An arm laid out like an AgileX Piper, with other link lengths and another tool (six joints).
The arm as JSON. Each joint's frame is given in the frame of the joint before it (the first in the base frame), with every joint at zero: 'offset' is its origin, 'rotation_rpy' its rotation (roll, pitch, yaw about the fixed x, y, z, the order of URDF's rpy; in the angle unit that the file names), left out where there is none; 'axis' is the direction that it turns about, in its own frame. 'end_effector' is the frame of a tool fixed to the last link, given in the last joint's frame.
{
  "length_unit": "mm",
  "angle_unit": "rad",
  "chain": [
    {
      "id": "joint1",
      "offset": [
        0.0,
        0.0,
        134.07
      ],
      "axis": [
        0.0,
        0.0,
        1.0
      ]
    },
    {
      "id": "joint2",
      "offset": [
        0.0,
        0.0,
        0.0
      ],
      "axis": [
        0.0,
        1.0,
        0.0
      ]
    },
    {
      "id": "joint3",
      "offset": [
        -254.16,
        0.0,
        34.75
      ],
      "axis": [
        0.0,
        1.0,
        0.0
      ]
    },
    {
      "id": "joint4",
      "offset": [
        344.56,
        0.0,
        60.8
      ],
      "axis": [
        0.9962,
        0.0,
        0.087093
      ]
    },
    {
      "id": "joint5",
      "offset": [
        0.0,
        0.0,
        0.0
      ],
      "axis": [
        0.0,
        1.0,
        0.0
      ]
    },
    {
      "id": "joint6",
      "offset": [
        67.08,
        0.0,
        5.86
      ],
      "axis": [
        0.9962,
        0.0,
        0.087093
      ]
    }
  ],
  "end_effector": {
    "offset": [
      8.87,
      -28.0,
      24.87
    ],
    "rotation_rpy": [
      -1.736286,
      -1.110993,
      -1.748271
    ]
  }
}
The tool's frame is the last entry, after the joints.
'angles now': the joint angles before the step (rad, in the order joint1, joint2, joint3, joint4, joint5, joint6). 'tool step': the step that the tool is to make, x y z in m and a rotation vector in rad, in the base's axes. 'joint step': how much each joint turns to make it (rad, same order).
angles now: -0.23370 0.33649 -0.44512 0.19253 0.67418 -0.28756
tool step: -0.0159 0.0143 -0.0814 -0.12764 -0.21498 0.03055
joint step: 0.08743 -0.32344 0.39456 -0.08706 -0.30906 -0.00741
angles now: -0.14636 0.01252 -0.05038 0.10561 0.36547 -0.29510
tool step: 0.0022 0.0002 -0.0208 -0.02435 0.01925 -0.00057
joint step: 0.00356 -0.02211 0.06408 -0.02401 -0.02643 -0.00335
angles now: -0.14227 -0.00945 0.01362 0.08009 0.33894 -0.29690
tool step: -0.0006 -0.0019 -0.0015 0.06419 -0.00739 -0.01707
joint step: -0.00026 0.00025 -0.00007 0.00008 -0.00016 0.06668
